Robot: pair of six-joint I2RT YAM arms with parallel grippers.
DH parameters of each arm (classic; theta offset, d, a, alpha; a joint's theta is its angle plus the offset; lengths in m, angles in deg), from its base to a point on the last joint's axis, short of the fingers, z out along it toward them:
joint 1: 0 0.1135 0.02 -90
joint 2: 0 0 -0.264 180
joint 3: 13.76 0 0.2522 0
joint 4: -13.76 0 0.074 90
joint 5: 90 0 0 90
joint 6: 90 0.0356 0 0
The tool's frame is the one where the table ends.
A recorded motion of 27 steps. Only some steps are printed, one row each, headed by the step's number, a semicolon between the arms.
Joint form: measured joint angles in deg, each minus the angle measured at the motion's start. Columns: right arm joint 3, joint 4, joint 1, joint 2, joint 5, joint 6; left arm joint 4, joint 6, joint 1, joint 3, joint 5, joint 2.
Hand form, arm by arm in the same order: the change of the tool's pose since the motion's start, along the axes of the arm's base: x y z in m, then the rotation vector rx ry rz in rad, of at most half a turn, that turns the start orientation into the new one. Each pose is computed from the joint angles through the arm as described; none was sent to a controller.
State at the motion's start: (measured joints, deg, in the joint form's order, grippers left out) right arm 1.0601 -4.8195 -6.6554 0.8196 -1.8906 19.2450; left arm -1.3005 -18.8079 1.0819 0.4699 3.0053 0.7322
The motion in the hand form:
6: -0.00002 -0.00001 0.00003 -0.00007 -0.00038 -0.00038; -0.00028 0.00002 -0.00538 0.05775 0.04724 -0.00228
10: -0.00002 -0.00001 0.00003 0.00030 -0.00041 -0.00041; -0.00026 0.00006 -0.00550 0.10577 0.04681 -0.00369
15: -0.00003 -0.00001 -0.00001 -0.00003 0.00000 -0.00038; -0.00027 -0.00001 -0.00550 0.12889 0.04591 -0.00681
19: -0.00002 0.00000 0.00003 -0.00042 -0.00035 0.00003; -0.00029 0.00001 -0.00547 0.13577 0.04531 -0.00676
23: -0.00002 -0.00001 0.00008 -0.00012 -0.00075 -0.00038; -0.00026 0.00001 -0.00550 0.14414 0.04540 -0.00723
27: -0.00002 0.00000 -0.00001 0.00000 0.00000 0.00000; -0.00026 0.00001 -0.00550 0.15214 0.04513 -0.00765
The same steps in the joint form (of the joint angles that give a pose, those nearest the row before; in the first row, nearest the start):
6: 0.00 0.00 0.00 -0.02 0.02 0.00; -2.82 3.37 0.00 0.00 -0.05 0.00
10: 0.00 0.00 0.00 -0.02 0.02 0.02; -2.86 6.12 0.00 0.00 -0.11 0.02
15: 0.00 -0.03 0.00 -0.03 0.02 0.00; -2.87 7.45 0.00 0.00 0.00 0.02
19: 0.00 0.00 0.00 -0.02 0.00 -0.02; -2.87 7.85 0.00 0.00 -0.02 0.00
23: 0.00 0.02 0.00 -0.02 0.02 0.00; -2.86 8.33 0.00 0.00 -0.02 0.03
27: 0.00 -0.02 0.00 -0.02 0.00 0.00; -2.86 8.79 0.00 0.00 -0.02 0.03

